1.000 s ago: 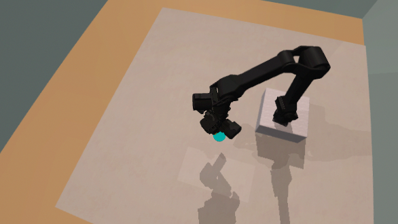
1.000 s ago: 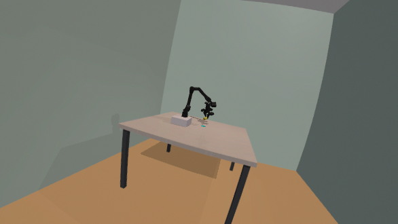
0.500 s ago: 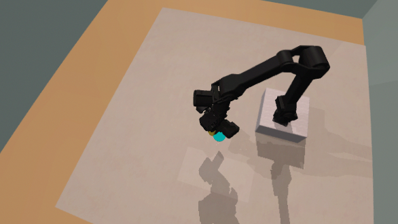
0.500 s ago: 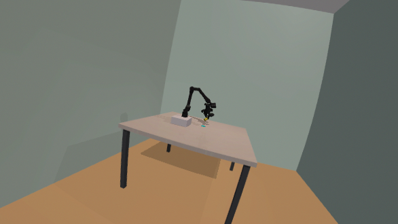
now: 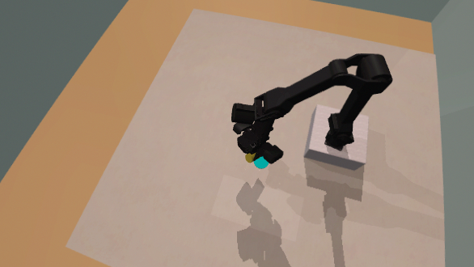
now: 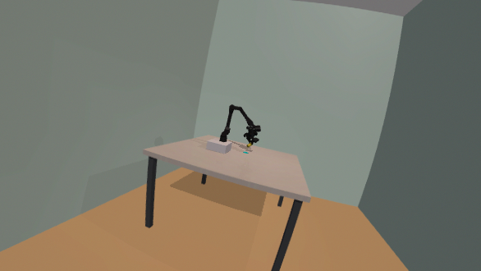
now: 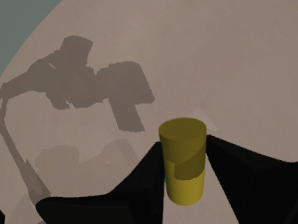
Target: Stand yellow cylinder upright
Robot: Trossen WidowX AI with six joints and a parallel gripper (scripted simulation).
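My gripper tip is now 100 mm above the cyan circle, 30 mm to the left of it and 30 mm past it. The rest, counted from my gripper tip: yellow tall cylinder 20 mm to the right, 10 mm below, 10 mm behind.
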